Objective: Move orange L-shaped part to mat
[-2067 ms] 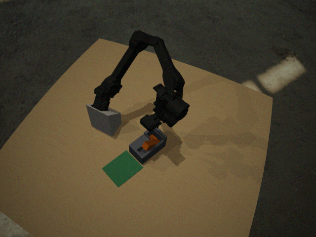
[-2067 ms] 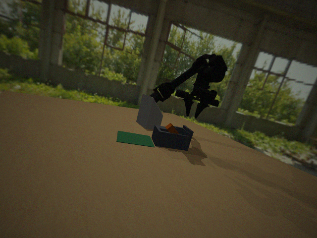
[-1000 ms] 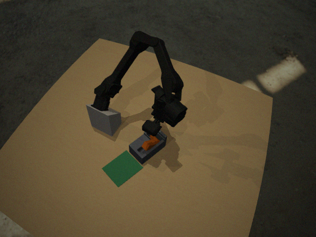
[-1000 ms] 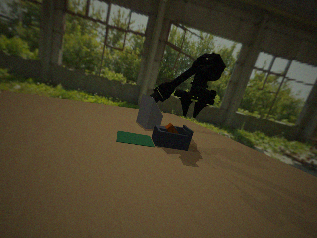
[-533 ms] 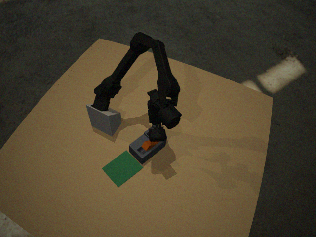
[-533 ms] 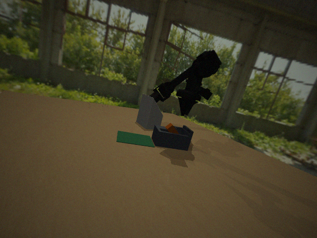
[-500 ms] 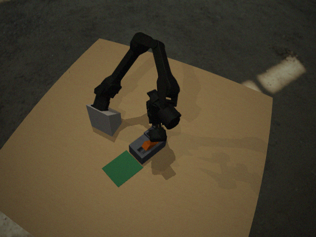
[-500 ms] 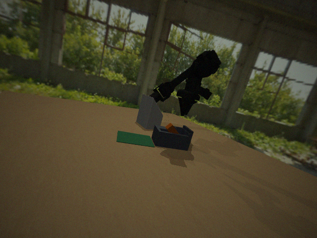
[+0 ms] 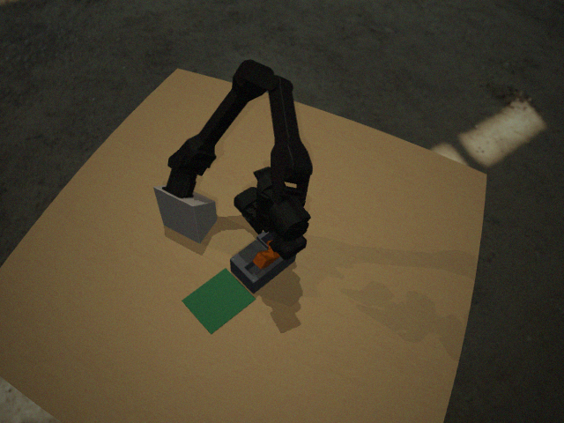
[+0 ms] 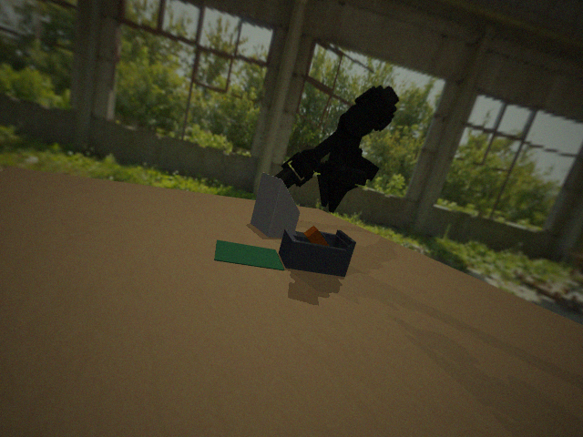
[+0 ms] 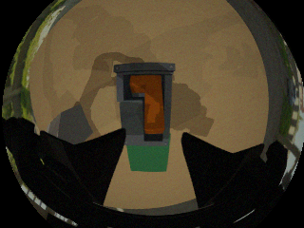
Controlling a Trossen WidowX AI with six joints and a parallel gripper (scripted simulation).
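Right now the orange L-shaped part is 1 cm behind my gripper tip, 3 cm to the left of it and 10 cm below it. Round my gripper tip: green mat 6 cm behind, 14 cm to the right, 16 cm below; tray 1 cm behind, 1 cm to the left, 16 cm below.
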